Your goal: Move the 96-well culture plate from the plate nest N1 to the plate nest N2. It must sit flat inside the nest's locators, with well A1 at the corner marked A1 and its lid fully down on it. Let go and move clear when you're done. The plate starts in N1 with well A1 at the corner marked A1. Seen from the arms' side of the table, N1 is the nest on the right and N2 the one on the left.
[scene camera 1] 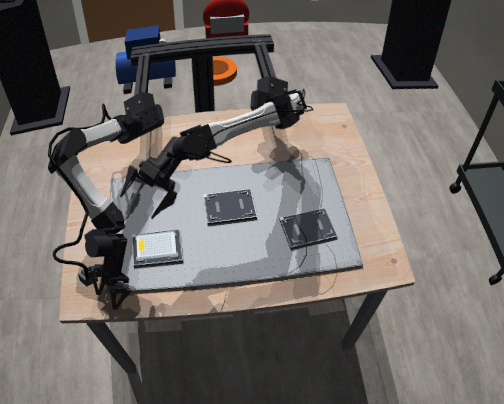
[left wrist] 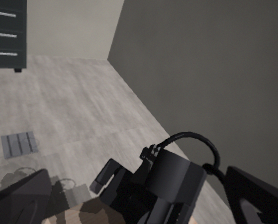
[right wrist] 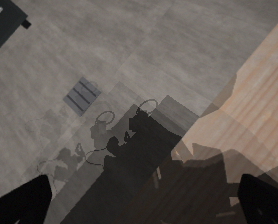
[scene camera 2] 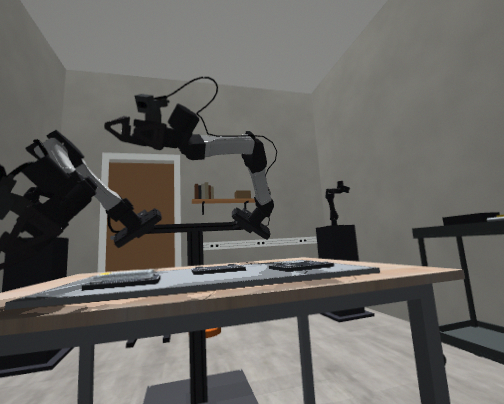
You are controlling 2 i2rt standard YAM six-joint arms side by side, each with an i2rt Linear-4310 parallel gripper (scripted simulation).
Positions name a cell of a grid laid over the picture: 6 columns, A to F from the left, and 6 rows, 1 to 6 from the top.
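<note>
Visible to me from scene camera 1: a plate nest (scene camera 1: C4) and a nest N2 (scene camera 1: D4). Scene camera 2 shows my left gripper (scene camera 2: B2). The left wrist view contains my left gripper (left wrist: C5) as well as my right gripper (left wrist: C5). From the right wrist view, my right gripper (right wrist: D5) is visible.
</note>
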